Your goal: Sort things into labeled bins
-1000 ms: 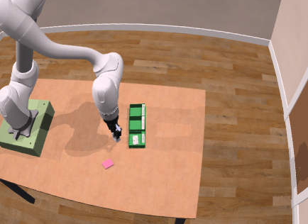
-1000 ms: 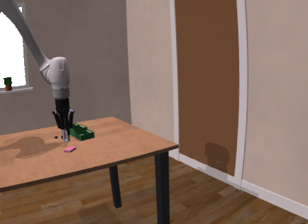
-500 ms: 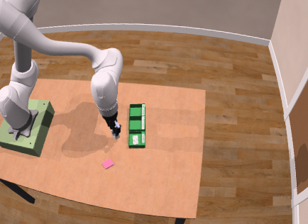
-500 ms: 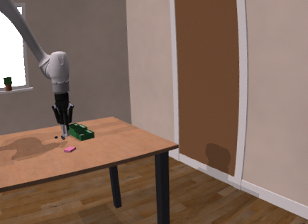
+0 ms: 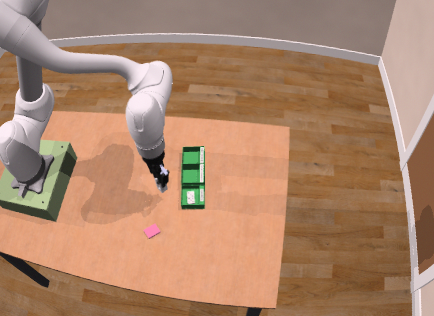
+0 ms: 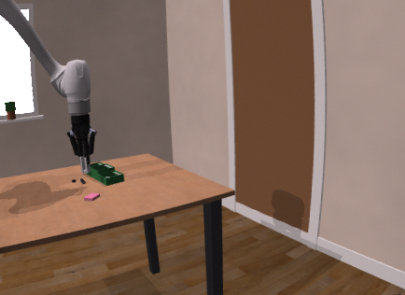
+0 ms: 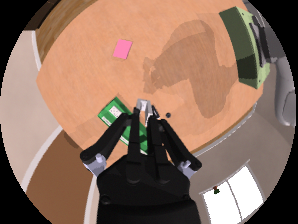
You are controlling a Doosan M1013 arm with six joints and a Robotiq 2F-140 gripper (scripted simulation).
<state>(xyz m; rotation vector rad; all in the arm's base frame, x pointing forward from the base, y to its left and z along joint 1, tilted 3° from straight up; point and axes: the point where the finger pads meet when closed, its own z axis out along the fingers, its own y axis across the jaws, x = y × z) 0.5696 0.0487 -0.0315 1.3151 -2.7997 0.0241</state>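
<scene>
Now: the pink block 2 cm behind my hand, 15 cm to the right of it and 9 cm below it. The rest, counted from my hand: white thing: 10 cm ahead, 1 cm to the left, 8 cm below; then black bar: 1 cm behind, 6 cm to the left, 9 cm below; then small white piece: 3 cm below.
</scene>
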